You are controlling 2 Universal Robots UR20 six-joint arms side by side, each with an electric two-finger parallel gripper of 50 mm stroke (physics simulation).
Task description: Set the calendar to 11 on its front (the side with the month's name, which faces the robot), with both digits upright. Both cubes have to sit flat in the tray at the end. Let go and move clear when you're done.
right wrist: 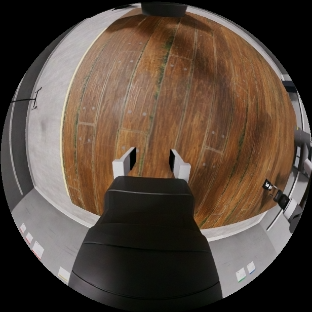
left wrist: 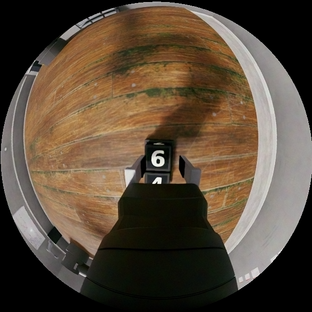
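Observation:
The calendar's two black cubes sit side by side in the left wrist view. One cube (left wrist: 158, 159) shows a white 6 on top, with a thin sliver of another marked face at its far edge. The other cube (left wrist: 156, 178) shows the upper part of a 4; my gripper body hides the rest. The tray is hard to tell apart from the dark cubes. My left gripper (left wrist: 162, 162) is open, with its fingers on either side of the cubes. In the right wrist view the calendar (right wrist: 267, 184) is small at the far right, beside the left gripper. My right gripper (right wrist: 152, 155) is open and empty, away from it.
The wooden table (left wrist: 100, 125) (right wrist: 110, 100) lies under both grippers. Its pale border (left wrist: 264, 120) curves along the right in the left wrist view. A dark cylindrical object (right wrist: 164, 9) stands at the top of the right wrist view.

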